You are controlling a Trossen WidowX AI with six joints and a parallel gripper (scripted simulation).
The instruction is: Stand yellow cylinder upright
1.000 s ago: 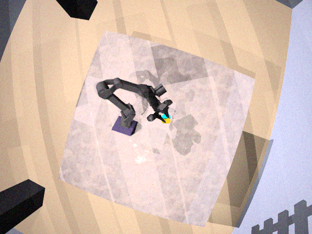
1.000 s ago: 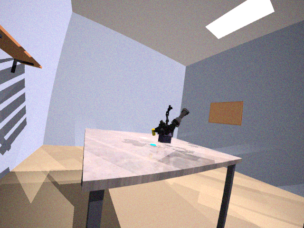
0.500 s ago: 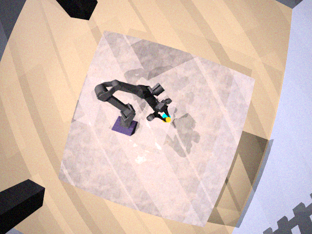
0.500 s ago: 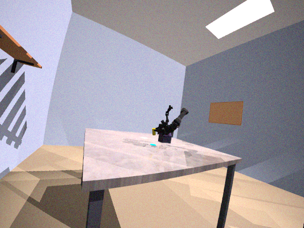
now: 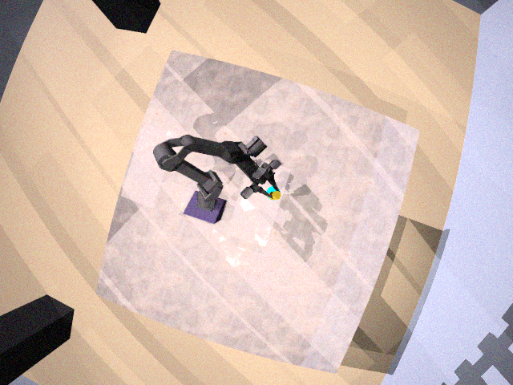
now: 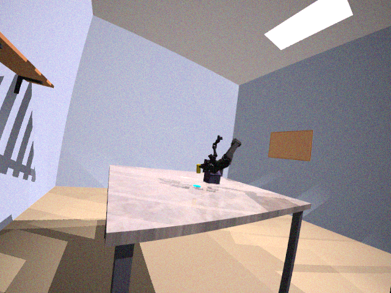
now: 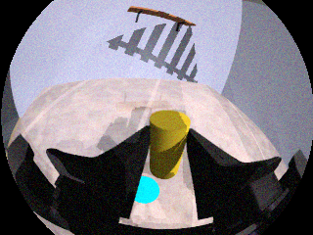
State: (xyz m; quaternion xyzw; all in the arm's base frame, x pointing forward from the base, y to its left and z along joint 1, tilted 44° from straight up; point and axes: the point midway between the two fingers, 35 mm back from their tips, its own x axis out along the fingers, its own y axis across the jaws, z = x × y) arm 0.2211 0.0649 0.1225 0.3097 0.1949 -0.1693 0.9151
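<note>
Now: gripper tip 1 cm past the cyan circle, 1 cm to the right of it and 15 cm above it. Round my gripper tip: yellow cylinder 2 cm below.
</note>
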